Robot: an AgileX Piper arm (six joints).
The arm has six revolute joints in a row. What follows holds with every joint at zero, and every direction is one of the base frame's. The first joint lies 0.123 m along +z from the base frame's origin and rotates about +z. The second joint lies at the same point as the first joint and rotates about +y. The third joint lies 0.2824 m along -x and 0.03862 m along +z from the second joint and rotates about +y. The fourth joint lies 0.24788 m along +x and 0.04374 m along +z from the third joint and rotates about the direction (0.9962, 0, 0.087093). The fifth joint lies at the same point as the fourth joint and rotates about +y. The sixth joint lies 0.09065 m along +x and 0.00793 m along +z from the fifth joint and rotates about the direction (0.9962, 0, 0.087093). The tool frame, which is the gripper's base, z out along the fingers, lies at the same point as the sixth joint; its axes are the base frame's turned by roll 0, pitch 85 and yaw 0 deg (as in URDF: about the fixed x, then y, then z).
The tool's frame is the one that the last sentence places.
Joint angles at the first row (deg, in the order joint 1, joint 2, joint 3, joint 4, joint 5, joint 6):
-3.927 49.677 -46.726 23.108 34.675 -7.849
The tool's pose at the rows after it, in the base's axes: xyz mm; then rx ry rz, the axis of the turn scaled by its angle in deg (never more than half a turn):
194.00 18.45 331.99 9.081 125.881 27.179
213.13 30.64 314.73 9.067 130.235 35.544
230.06 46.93 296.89 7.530 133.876 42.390
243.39 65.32 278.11 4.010 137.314 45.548
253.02 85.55 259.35 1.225 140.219 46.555
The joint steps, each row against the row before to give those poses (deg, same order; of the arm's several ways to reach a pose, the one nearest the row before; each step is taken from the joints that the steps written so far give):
0.649 5.738 0.091 9.509 2.321 -4.579
1.571 5.823 0.069 8.382 1.280 -4.430
2.944 5.711 0.015 6.714 0.279 -4.204
3.946 5.249 -0.048 3.414 -1.113 -3.444
4.634 4.666 0.000 1.599 -2.799 -1.411

